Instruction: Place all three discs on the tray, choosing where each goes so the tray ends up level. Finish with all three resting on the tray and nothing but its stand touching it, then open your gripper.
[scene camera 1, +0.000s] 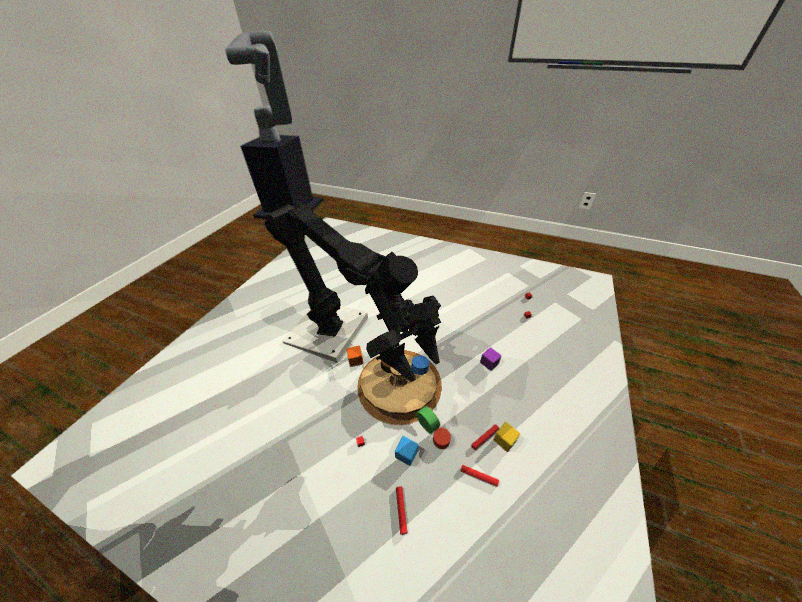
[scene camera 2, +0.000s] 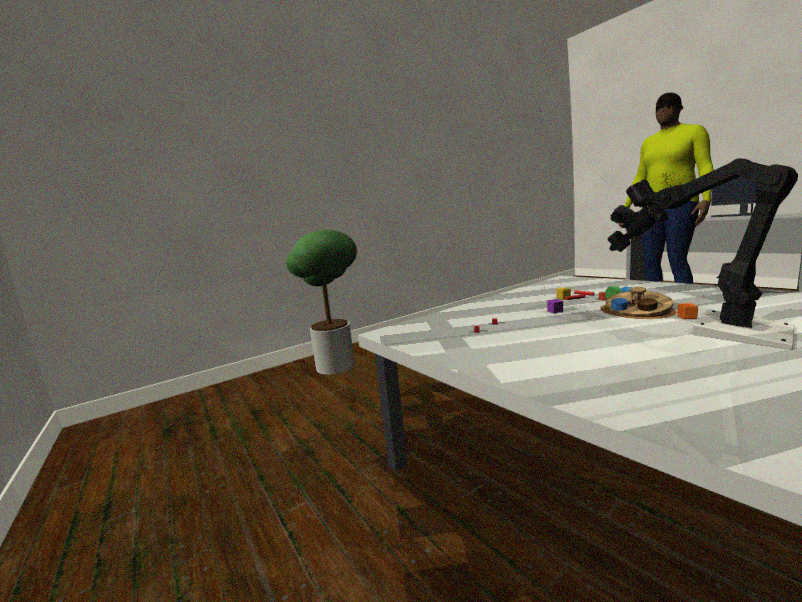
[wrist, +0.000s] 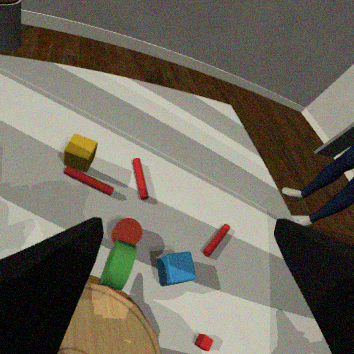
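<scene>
The round wooden tray (scene camera 1: 382, 396) (scene camera 2: 662, 300) (wrist: 107, 332) has a central knob (scene camera 2: 638, 291). A blue disc (scene camera 1: 420, 364) (scene camera 2: 619, 303) and a dark brown disc (scene camera 2: 646, 303) lie on the tray. The green disc (scene camera 1: 428, 419) (scene camera 2: 612, 291) (wrist: 119, 265) is tipped steeply at the tray's rim, beside the red disc (scene camera 1: 441, 438) (scene camera 2: 602, 296) (wrist: 127, 232), which is outside the tray. Whether the green disc touches the rim or the red disc is unclear. My gripper (scene camera 1: 422, 368) (scene camera 2: 616, 233) (wrist: 190, 226) is open and empty, high above the tray area. The tray's stand is hidden.
A blue cube (scene camera 1: 406, 450) (wrist: 177, 268), yellow cube (scene camera 1: 506, 436) (wrist: 80, 152), small red cube (scene camera 1: 360, 441) (wrist: 204, 342) and several red rods (scene camera 1: 401, 510) (wrist: 216, 240) lie near the discs. An orange cube (scene camera 1: 355, 355) (scene camera 2: 687, 311) and purple cube (scene camera 1: 491, 358) (scene camera 2: 554, 305) flank the tray.
</scene>
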